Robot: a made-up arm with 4 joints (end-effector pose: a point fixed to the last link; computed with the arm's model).
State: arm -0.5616 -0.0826 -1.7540 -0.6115
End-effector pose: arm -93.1 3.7 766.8 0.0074 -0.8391 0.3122 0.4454
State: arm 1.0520 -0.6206 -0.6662 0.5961
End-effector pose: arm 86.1 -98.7 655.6 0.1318 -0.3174 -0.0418 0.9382
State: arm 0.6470 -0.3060 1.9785 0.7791
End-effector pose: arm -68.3 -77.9 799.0 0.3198 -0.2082 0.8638 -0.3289
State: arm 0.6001 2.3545 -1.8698 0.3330
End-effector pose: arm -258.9 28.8 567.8 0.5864 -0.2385 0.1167 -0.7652
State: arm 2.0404 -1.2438 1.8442 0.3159
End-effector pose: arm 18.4 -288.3 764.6 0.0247 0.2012 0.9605 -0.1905
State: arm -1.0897 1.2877 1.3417 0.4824
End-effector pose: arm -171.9 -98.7 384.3 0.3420 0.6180 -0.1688 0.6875
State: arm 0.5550 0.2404 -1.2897 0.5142
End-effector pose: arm 33.1 -31.4 542.2 0.1284 0.2256 -0.2296 -0.9380
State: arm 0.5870 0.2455 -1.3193 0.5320
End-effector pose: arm 32.3 -30.6 543.0 0.1294 0.2258 -0.2292 -0.9379
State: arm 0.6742 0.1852 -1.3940 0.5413
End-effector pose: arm 44.7 -41.6 559.0 0.0899 0.2511 -0.2376 -0.9341
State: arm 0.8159 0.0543 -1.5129 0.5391
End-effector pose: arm 66.6 -72.2 588.5 0.0013 0.2902 -0.2596 -0.9211
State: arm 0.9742 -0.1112 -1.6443 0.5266
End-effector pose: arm 83.1 -120.2 619.3 0.1139 -0.3167 0.2935 0.8948
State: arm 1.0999 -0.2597 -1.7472 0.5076
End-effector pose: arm 86.5 -167.4 641.2 0.2148 -0.3227 0.3277 0.8616
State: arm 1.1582 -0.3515 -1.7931 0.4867
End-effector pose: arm 83.4 -195.5 653.9 0.2732 -0.3239 0.3478 0.8364
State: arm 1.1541 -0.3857 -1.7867 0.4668
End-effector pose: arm 81.4 -203.0 661.1 0.2917 -0.3318 0.3511 0.8256
